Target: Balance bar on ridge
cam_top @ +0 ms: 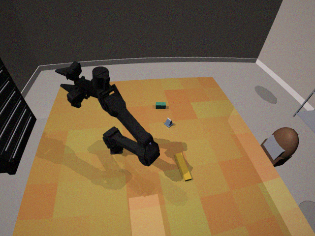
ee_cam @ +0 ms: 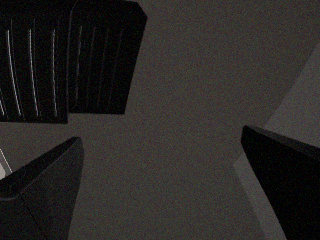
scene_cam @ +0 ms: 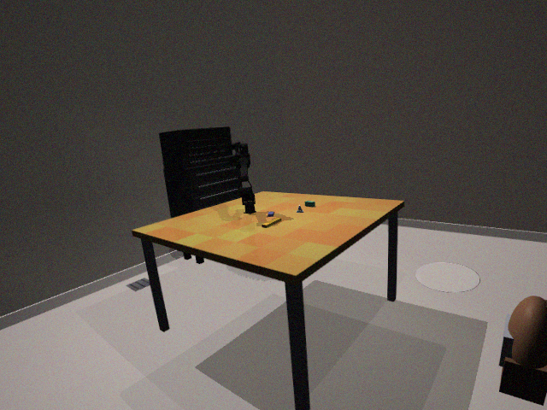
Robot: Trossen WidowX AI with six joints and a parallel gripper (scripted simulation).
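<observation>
Right now the long yellow bar is 510 mm ahead of my gripper tip, 400 mm below it and 240 mm to the right of it. From my gripper tip the other things lie so: green block: 490 mm ahead, 390 mm below, 220 mm to the left; blue block: 400 mm below, 380 mm ahead, 80 mm to the right.
</observation>
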